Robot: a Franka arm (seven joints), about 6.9 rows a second.
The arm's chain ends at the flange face. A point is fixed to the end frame.
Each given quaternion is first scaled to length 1.
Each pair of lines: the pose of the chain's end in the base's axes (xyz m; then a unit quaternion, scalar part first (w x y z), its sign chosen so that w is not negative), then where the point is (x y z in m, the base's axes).
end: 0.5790 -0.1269 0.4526 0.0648 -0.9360 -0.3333 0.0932
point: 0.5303 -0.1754 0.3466
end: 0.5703 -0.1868 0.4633 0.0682 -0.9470 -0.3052 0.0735
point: 0.5222 -0.2309 0.3551
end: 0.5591 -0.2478 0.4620 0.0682 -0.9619 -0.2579 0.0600
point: 0.5091 -0.2871 0.3528
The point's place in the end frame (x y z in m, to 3 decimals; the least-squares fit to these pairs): -0.054 0.027 0.111
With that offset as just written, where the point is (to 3 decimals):
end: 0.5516 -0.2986 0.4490 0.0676 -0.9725 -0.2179 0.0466
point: 0.501 -0.334 0.339
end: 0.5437 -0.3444 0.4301 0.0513 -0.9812 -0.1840 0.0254
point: 0.495 -0.379 0.319
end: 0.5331 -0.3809 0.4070 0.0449 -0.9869 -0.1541 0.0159
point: 0.485 -0.414 0.295
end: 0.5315 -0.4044 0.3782 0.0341 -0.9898 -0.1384 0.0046
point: 0.485 -0.438 0.266
